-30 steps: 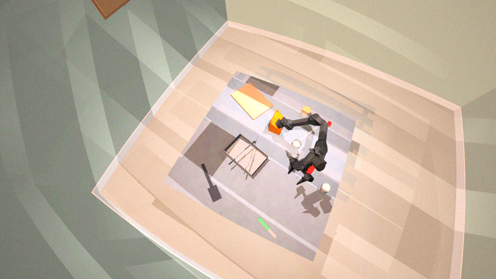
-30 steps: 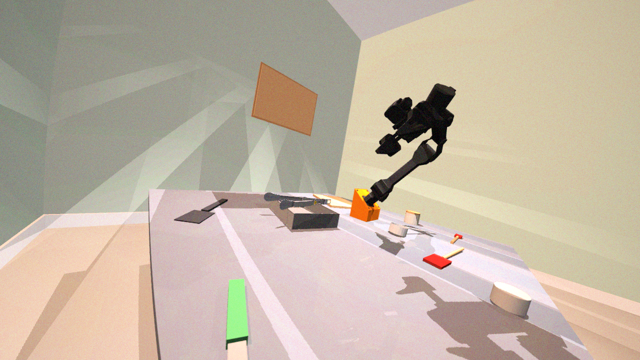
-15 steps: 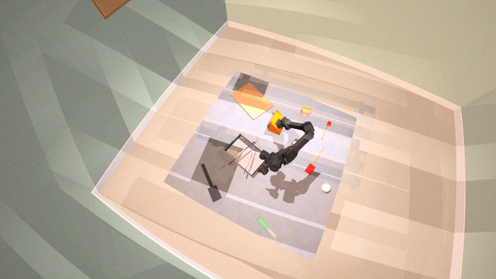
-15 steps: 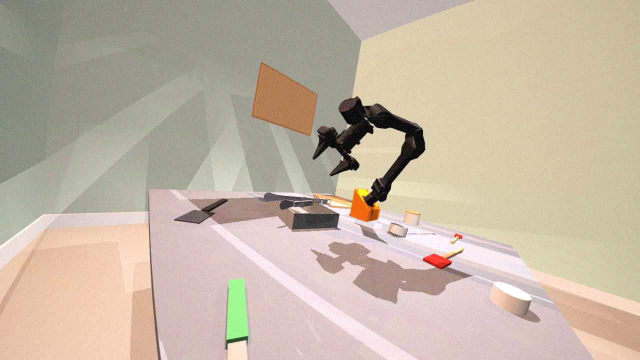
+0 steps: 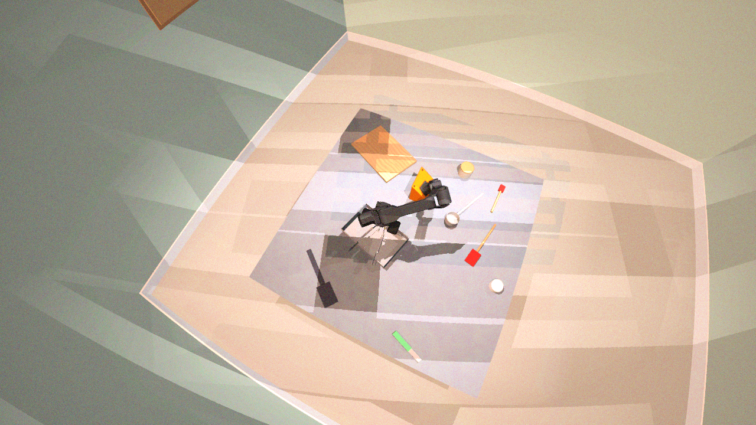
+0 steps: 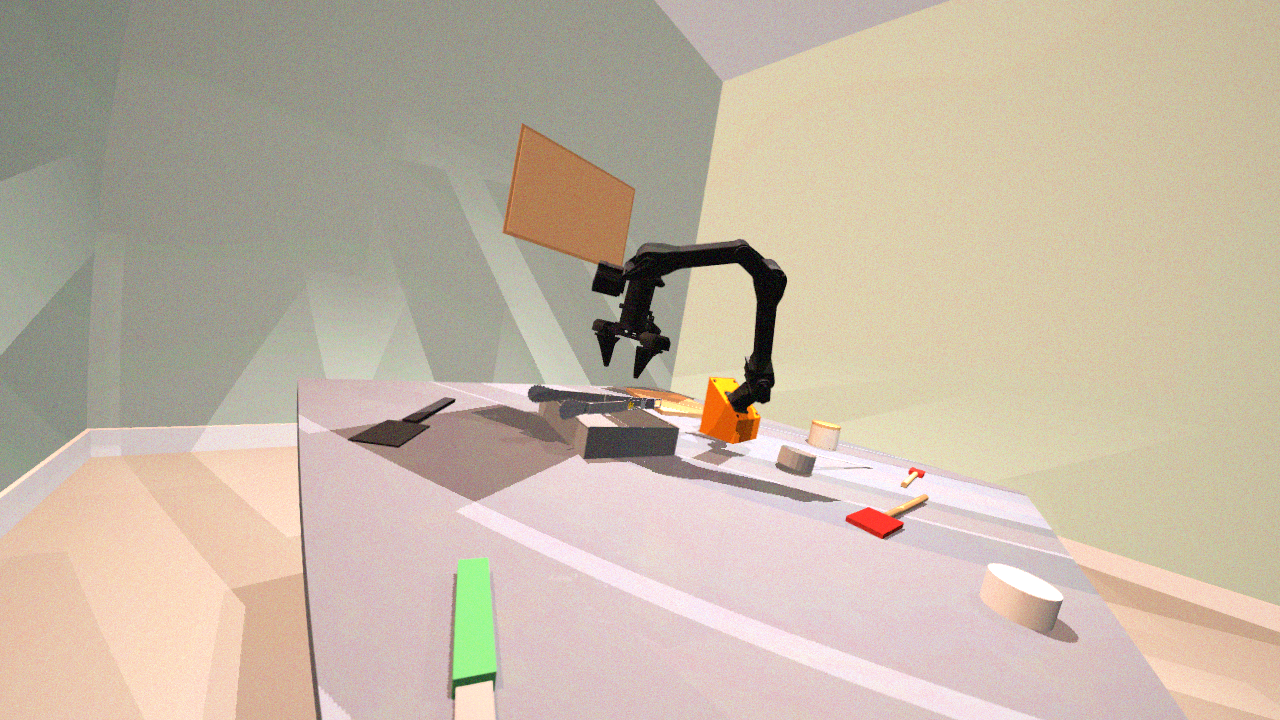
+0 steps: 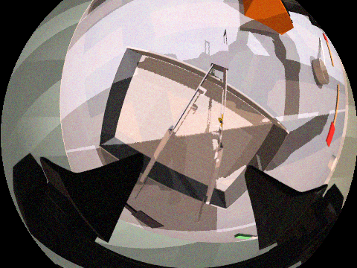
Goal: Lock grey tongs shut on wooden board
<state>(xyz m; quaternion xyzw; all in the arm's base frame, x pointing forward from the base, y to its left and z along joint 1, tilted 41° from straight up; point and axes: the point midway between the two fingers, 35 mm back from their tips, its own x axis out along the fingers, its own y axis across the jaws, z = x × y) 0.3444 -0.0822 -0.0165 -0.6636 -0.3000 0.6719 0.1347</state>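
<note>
Right now the roasting tin is 11 cm below my gripper tip, 2 cm to the right of it and 2 cm ahead of it. Round my gripper tip: dark spatula 37 cm ahead, 14 cm below, 11 cm to the right; then wooden board 46 cm behind, 28 cm to the right, 13 cm below; then red scraper 49 cm to the left, 24 cm behind, 13 cm below.
</note>
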